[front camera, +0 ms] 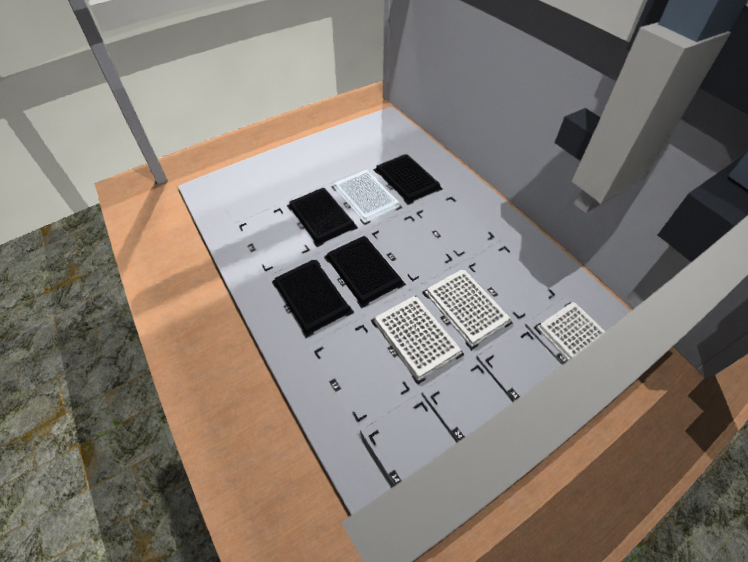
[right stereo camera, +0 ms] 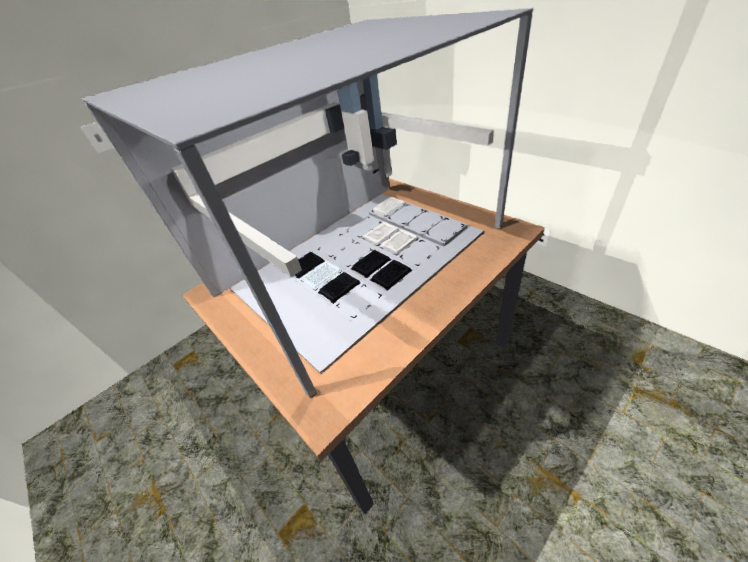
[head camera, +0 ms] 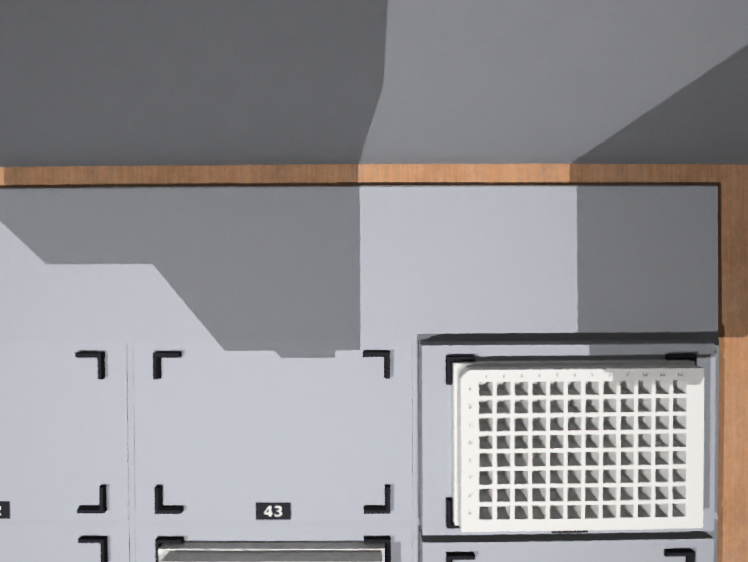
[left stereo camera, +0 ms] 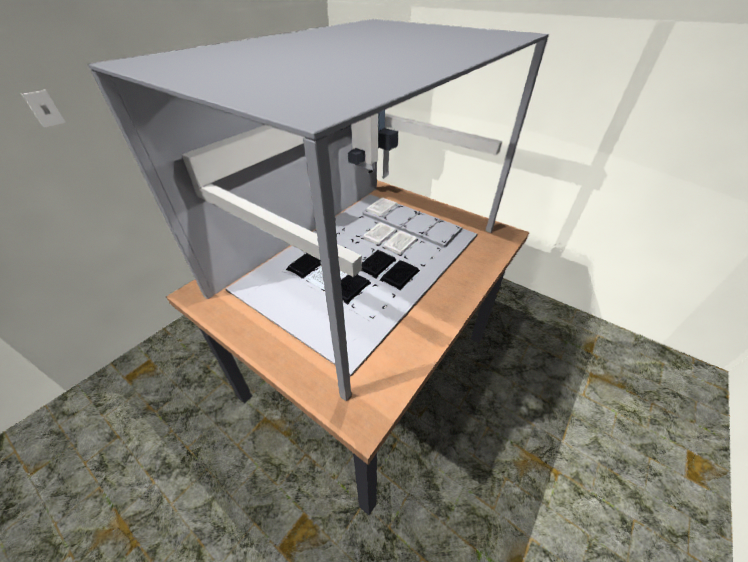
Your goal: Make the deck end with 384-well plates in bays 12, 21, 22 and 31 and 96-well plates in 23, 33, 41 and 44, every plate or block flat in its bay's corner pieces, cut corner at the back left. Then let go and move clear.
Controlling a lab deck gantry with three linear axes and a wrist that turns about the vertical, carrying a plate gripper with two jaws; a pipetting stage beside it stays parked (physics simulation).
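Pixels of known places: gripper, fingertip midpoint: (right stereo camera: 382, 173) (left stereo camera: 377, 174); robot's base at its link origin: (front camera: 241, 227) (right stereo camera: 353, 317) (left stereo camera: 372, 317).
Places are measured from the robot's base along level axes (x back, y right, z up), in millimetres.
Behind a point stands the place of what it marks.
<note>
Black 384-well plates sit in bays 12 (front camera: 311, 296) @(x -237, y -40, z 14 mm), 22 (front camera: 364, 268) @(x -233, y -149, z 13 mm) and 21 (front camera: 320, 214) @(x -70, y -146, z 13 mm); a pale 384-well plate (front camera: 367, 193) @(x -69, y -258, z 14 mm) (right stereo camera: 321, 274) @(x -63, y -252, z 12 mm) sits in bay 31. A black 96-well plate (front camera: 408, 177) @(x -73, y -360, z 14 mm) sits in bay 41. White 96-well plates sit in bays 23 (front camera: 417, 335) @(x -395, y -149, z 14 mm), 33 (front camera: 467, 306) @(x -394, y -255, z 9 mm) and 44 (front camera: 571, 329) @(x -530, y -360, z 29 mm) (head camera: 574, 450) @(x -551, y -364, z 29 mm). All look flat; the bay 44 plate's cut corner is back left. My gripper (left stereo camera: 385, 173) @(x -580, y -406, z 160 mm) (right stereo camera: 388, 172) @(x -580, y -406, z 160 mm) hangs high at the back right, open with no plate below its jaws. Its jaws are hard to separate in the stereo views.
The parked pipetting stage (front camera: 650, 114) (left stereo camera: 364, 142) hangs beside the gripper. Bays 11, 13, 14, 24, 32, 34, 42 and 43 hold no plate. A pale side rail (left stereo camera: 272, 223) @(x 179, y -160, z 398 mm) and a front post (left stereo camera: 329, 271) @(x 271, y 112, z 455 mm) stand at the left.
</note>
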